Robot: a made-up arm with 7 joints.
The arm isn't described. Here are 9 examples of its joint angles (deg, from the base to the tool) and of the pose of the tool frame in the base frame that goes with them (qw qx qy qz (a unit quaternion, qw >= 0); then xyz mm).
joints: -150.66 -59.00 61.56 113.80 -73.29 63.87 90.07
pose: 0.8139 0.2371 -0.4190 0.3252 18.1 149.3 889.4
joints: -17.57 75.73 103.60 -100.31 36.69 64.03 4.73
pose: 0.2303 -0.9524 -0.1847 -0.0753 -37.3 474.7 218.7
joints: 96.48 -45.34 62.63 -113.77 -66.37 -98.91 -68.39
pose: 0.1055 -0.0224 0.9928 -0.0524 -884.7 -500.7 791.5
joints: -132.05 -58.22 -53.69 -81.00 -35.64 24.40 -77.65
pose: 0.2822 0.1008 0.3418 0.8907 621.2 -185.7 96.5
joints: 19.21 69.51 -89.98 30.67 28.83 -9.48 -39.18
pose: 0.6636 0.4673 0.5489 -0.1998 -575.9 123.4 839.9
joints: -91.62 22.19 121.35 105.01 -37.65 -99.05 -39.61
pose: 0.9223 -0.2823 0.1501 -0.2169 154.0 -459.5 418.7
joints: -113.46 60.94 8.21 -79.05 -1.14 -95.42 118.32
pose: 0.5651 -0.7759 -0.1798 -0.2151 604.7 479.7 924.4
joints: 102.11 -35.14 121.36 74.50 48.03 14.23 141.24
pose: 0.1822 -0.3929 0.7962 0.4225 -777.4 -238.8 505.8
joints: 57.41 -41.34 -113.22 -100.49 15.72 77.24 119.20
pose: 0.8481 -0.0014 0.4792 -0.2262 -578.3 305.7 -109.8
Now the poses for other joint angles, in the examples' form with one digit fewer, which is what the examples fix.
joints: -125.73 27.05 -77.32 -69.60 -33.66 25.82 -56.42
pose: 0.701 -0.250 0.437 0.505 654 -358 911
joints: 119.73 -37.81 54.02 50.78 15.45 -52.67 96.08
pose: 0.561 0.031 0.263 0.784 -227 -188 731
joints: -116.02 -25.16 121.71 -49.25 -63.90 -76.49 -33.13
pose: 0.128 0.788 0.521 -0.303 -18 213 733
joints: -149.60 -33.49 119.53 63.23 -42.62 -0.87 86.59
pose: 0.482 0.465 -0.683 -0.292 -372 -298 598
